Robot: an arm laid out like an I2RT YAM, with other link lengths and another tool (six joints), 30 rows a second.
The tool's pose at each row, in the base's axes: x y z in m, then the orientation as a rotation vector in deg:
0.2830, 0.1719, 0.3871, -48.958, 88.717, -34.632
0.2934, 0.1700, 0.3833, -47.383, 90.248, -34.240
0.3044, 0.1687, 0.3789, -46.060, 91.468, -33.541
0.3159, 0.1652, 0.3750, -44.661, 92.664, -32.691
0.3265, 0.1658, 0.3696, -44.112, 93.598, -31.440
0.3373, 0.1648, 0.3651, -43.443, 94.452, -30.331
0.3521, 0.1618, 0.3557, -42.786, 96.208, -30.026
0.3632, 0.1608, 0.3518, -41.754, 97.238, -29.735
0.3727, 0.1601, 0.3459, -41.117, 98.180, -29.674
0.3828, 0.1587, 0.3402, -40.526, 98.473, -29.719
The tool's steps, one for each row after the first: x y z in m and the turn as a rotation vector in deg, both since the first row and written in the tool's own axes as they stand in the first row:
0.0036, 0.0000, 0.0107, 0.138, 1.190, 1.516
0.0070, 0.0007, 0.0221, 0.088, 1.983, 2.978
0.0119, -0.0005, 0.0337, 0.010, 2.707, 4.561
0.0144, 0.0022, 0.0450, -0.681, 2.995, 5.773
0.0176, 0.0032, 0.0562, -1.200, 3.292, 6.965
0.0253, 0.0061, 0.0720, -1.697, 4.715, 7.834
0.0282, 0.0066, 0.0834, -1.665, 5.551, 8.816
0.0321, 0.0090, 0.0937, -1.716, 6.384, 9.398
0.0364, 0.0109, 0.1044, -1.468, 6.700, 9.794

